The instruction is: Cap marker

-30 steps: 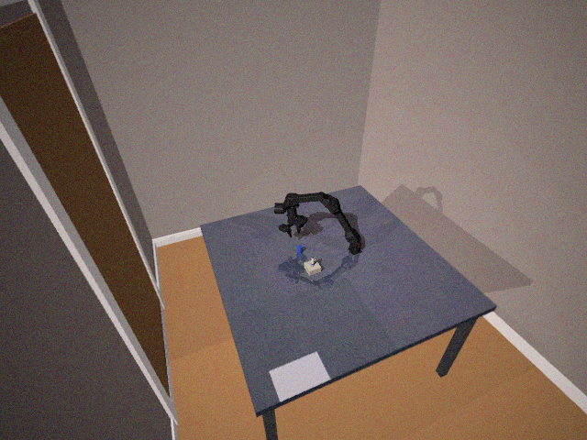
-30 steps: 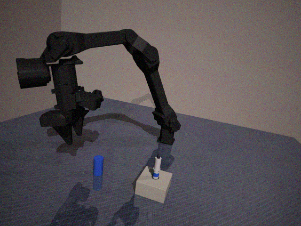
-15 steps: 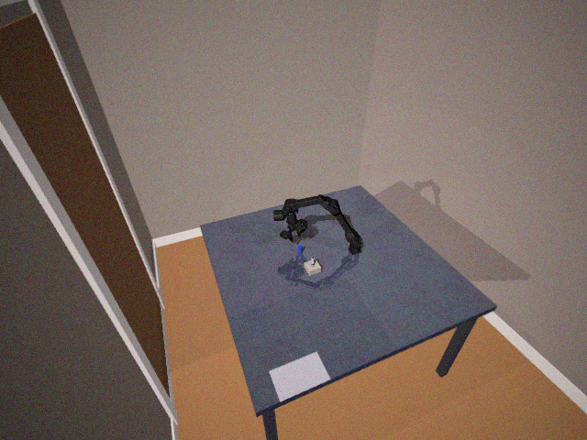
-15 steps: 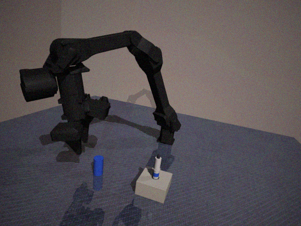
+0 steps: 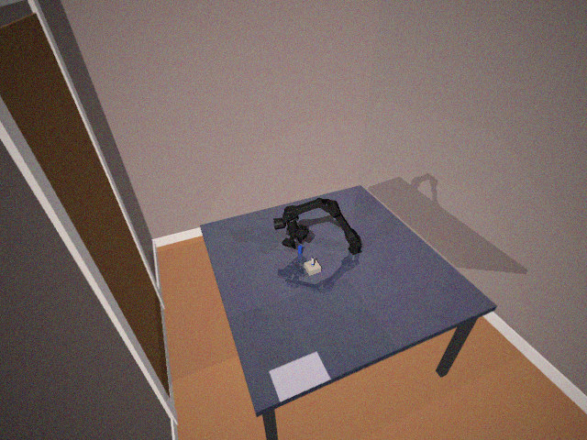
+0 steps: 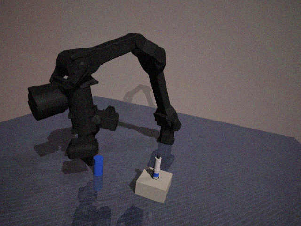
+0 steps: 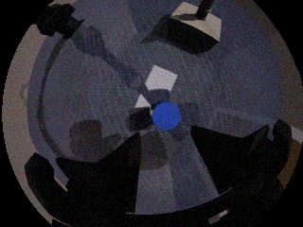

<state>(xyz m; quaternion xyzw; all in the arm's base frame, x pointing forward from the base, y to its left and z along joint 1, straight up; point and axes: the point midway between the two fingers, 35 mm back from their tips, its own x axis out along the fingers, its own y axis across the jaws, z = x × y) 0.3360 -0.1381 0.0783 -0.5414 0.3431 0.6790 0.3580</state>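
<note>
The blue cap is 10 mm behind my gripper tip, 20 mm to the left of it and 20 mm below it. From my gripper tip the other things lie so: white marker (20 mm behind, 180 mm to the left, 40 mm above); white holder block (20 mm behind, 180 mm to the left, 30 mm below).
</note>
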